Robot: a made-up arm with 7 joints.
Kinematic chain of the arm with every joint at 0, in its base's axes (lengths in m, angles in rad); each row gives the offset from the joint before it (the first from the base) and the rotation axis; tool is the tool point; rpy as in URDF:
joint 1: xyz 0 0 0.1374 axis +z
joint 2: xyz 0 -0.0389 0.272 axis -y
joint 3: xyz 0 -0.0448 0.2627 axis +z
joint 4: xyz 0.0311 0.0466 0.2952 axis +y
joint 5: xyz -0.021 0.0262 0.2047 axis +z
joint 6: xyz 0 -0.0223 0.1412 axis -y
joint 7: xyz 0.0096 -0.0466 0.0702 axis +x
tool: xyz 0 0 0 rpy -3.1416 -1.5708 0
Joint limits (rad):
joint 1: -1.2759..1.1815
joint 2: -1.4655..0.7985
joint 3: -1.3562..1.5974
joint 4: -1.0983..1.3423
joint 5: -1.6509..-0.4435
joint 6: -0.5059..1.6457
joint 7: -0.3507..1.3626
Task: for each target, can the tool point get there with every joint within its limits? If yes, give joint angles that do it. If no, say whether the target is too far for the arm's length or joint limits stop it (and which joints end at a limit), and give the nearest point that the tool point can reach.
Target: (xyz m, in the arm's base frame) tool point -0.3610 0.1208 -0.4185
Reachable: no: joint limits stop it (at a limit: joint 1, joint 2, joint 4, joint 5, joint 6) | nearest point 0.1502 0.6905 0.1147 | short by 0.933 m
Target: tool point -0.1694 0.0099 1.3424
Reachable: yes | joints 0.6808 0.2405 0.9754 0.6397 -0.9851 0.0205 -0.1943
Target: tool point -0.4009 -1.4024 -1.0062
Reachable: no: too far | nearest point -0.0253 -0.8173 0.1024 | short by 1.309 m
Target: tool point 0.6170 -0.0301 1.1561
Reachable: yes | joints 0.0516 -0.8214 0.6150 -0.0682 -1.3618 0.6348 0.4767
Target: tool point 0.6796 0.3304 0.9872
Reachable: yes | joints 0.5088 -0.9995 0.8406 0.1613 -0.9570 1.2719 0.6847
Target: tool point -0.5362 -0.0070 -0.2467
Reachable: no: joint limits stop it (at a limit: joint 2, joint 4) | nearest point -0.6909 -0.0090 0.5867 | short by 0.848 m
